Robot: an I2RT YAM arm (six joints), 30 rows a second.
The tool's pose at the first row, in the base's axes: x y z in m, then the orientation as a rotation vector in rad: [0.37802 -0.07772 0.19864 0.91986 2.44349 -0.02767]
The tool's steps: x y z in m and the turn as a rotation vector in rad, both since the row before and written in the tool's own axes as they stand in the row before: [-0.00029 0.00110 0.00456 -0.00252 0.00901 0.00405]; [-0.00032 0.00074 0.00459 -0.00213 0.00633 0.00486]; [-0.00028 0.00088 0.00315 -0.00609 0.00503 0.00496]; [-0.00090 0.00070 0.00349 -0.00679 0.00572 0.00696]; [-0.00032 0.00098 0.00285 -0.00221 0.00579 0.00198]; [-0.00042 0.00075 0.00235 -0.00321 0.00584 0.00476]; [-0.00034 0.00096 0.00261 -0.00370 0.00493 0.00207]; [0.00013 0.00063 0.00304 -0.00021 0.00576 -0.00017]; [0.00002 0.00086 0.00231 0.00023 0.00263 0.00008]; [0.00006 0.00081 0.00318 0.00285 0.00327 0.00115]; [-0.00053 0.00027 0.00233 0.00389 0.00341 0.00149]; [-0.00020 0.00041 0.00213 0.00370 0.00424 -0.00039]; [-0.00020 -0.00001 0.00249 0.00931 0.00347 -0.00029]
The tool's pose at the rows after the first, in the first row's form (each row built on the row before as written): [0.38101 -0.07795 0.19502 0.92575 2.44937 -0.01905]; [0.38379 -0.07845 0.19132 0.93220 2.45246 -0.01182]; [0.38596 -0.07853 0.18886 0.93677 2.45344 -0.00028]; [0.38857 -0.07917 0.18636 0.94363 2.45391 0.01315]; [0.39070 -0.07910 0.18420 0.94635 2.45778 0.01930]; [0.39251 -0.07918 0.18248 0.95207 2.46014 0.02766]; [0.39452 -0.07908 0.18053 0.95407 2.46279 0.03529]; [0.39622 -0.07898 0.17793 0.95495 2.46808 0.03829]; [0.39779 -0.07866 0.17606 0.95568 2.47050 0.03931]; [0.39969 -0.07847 0.17339 0.95897 2.47364 0.03777]; [0.40124 -0.07894 0.17161 0.96315 2.47700 0.03513]; [0.40257 -0.07907 0.16989 0.96509 2.48195 0.03250]; [0.40378 -0.07957 0.16776 0.96931 2.48751 0.02256]
